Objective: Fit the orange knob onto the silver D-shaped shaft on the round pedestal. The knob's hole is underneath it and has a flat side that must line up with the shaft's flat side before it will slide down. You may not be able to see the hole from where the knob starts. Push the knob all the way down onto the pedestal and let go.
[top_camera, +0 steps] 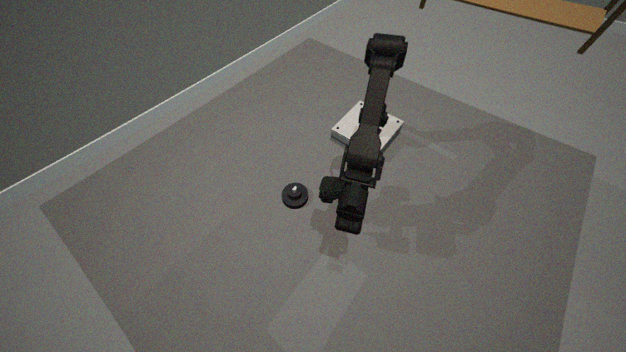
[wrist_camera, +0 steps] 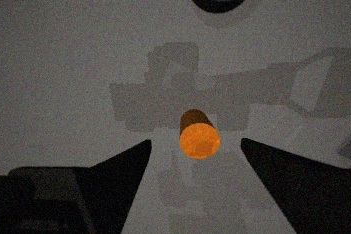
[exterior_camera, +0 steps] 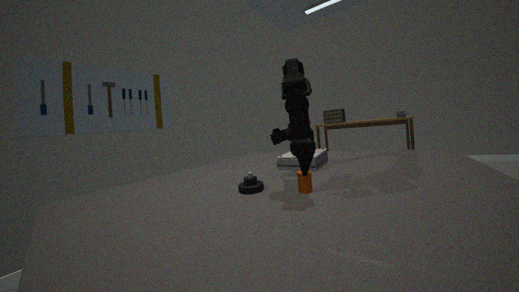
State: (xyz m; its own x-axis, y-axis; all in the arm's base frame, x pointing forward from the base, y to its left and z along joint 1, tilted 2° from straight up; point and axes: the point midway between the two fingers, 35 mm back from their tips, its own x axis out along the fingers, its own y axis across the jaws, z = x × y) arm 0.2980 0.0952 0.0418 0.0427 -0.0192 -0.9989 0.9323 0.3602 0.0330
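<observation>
Now: the orange knob 20 mm below my gripper tip. From my gripper tip the other things lie so: dark round pedestal: 30 mm ahead, 170 mm to the right, 30 mm below.
</observation>
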